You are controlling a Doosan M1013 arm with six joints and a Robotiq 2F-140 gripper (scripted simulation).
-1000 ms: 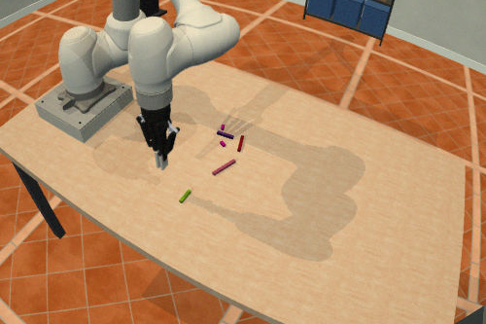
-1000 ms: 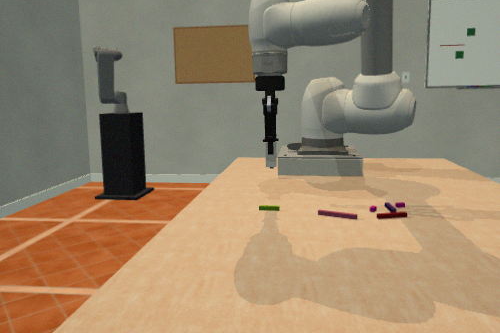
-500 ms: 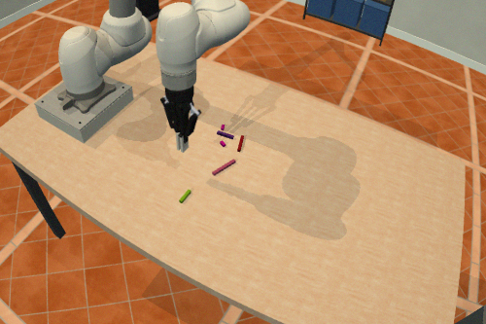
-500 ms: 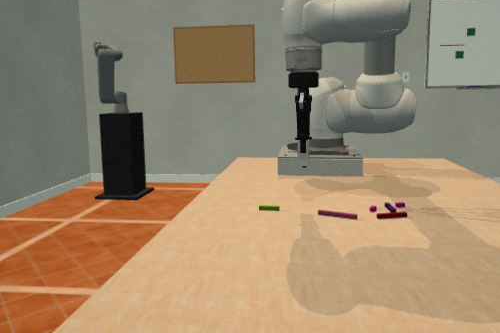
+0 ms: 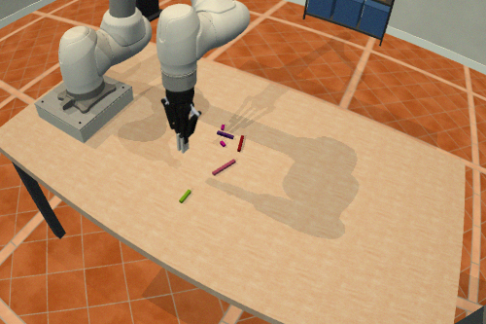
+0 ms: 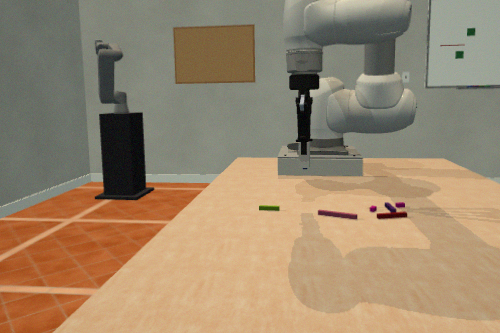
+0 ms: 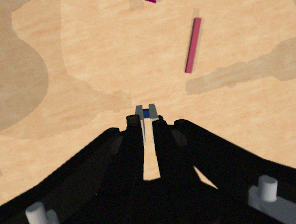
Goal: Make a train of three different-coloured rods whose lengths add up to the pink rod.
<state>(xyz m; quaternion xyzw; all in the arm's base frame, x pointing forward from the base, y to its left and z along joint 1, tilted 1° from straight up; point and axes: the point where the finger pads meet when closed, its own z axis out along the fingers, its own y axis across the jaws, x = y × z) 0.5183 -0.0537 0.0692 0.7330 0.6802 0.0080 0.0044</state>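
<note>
Right now the lime rod is 60 mm ahead of my hand, 80 mm to the right of it and 130 mm below it. Also, from my hand: pink rod: 100 mm ahead, 80 mm to the left, 130 mm below; then purple rod: 30 mm ahead, 210 mm to the left, 130 mm below; then blue rod: 30 mm below.
</note>
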